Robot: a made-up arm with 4 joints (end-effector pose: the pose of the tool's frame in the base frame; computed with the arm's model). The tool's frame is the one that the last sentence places.
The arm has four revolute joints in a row. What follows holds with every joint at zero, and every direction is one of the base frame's. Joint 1 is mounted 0.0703 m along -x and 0.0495 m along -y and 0.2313 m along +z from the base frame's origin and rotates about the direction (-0.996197, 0.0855, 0.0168), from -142.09 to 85.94 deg. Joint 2 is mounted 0.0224 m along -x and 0.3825 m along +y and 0.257 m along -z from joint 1 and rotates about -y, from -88.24 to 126.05 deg. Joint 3 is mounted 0.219 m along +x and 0.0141 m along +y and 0.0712 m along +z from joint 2 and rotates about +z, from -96.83 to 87.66 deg. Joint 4 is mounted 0.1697 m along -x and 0.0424 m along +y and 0.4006 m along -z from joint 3 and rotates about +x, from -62.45 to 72.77 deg. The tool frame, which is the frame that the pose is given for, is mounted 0.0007 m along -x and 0.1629 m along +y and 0.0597 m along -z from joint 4; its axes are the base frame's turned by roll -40.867, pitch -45.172 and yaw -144.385 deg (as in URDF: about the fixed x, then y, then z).
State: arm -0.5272 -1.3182 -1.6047 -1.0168
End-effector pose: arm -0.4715 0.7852 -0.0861 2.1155 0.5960 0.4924
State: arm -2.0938 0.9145 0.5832 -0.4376
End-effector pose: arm 0.2577 0.1573 0.8997 0.6822 2.0201 -2.0446
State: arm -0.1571 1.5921 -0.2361 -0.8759
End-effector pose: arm 0.4014 0.5032 0.1533 -0.7287 -0.2713 2.5567
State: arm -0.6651 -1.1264 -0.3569 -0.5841
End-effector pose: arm -0.4414 0.7718 0.1369 -2.4380 0.3125 -1.4587
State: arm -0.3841 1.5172 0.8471 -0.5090
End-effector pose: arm 0.3765 0.3990 0.1128 0.8589 -0.7551 -2.7729
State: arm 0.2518 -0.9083 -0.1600 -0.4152
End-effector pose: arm -0.4160 0.3729 -0.4836 2.2872 0.1251 1.6921
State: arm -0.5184 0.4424 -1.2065 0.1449
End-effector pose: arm 0.4029 0.7049 0.1843 0.1851 -1.9968 1.8325
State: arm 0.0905 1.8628 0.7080 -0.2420
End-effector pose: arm 0.3227 0.3617 0.0259 1.0030 -1.0894 -2.3302
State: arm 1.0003 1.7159 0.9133 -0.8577
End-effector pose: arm 0.3603 -0.0132 -0.1607 0.9845 -2.2804 -1.3300
